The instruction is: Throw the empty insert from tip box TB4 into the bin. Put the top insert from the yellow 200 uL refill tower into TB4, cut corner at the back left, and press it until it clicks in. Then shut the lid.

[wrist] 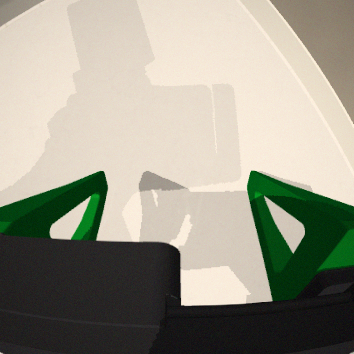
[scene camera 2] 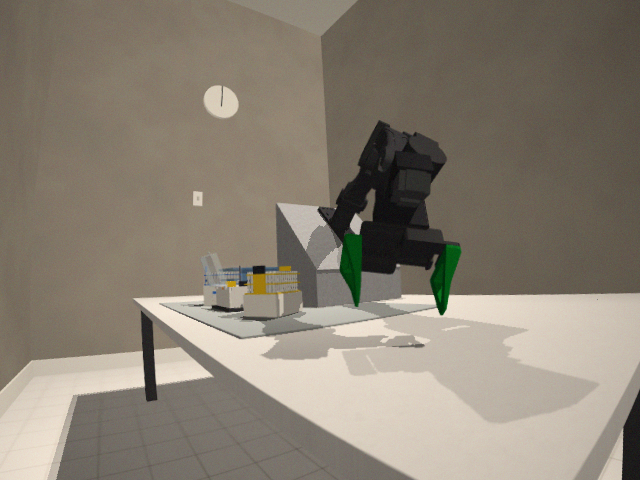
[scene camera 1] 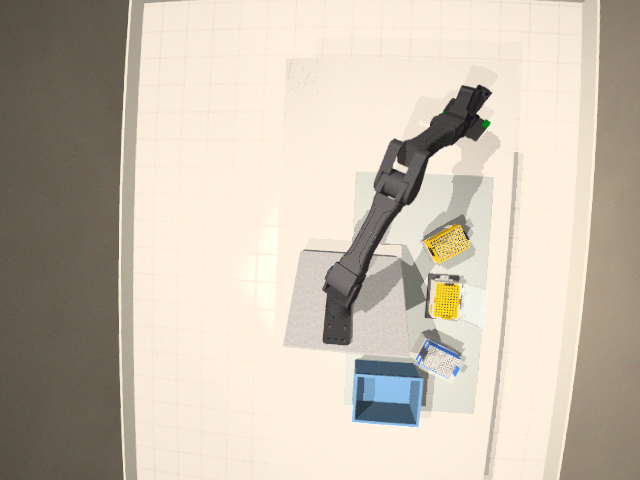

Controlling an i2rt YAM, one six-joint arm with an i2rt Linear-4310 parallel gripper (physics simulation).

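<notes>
The tip box [scene camera 1: 434, 304] [scene camera 2: 227, 298] stands in the middle of the mat, with a yellow insert [scene camera 1: 447, 300] in it and its clear lid [scene camera 1: 473, 305] [scene camera 2: 211, 267] open. The yellow refill tower [scene camera 1: 447, 242] [scene camera 2: 272, 290] stands turned at an angle beside it, with yellow inserts stacked on a white base. The blue bin [scene camera 1: 386, 397] stands at the lower end of the mat in the first scene view. My gripper [scene camera 2: 399, 310] [wrist: 176, 178] is open and empty, above the bare table beyond the mat, well apart from the tower. I cannot read a label on the box.
A blue and white refill tower [scene camera 1: 439, 359] stands between the tip box and the bin. The grey sloped arm base [scene camera 1: 379, 330] [scene camera 2: 356, 286] stands beside the mat [scene camera 1: 382, 219] [scene camera 2: 242, 328]. The table [scene camera 2: 361, 413] [wrist: 280, 125] extends under the gripper.
</notes>
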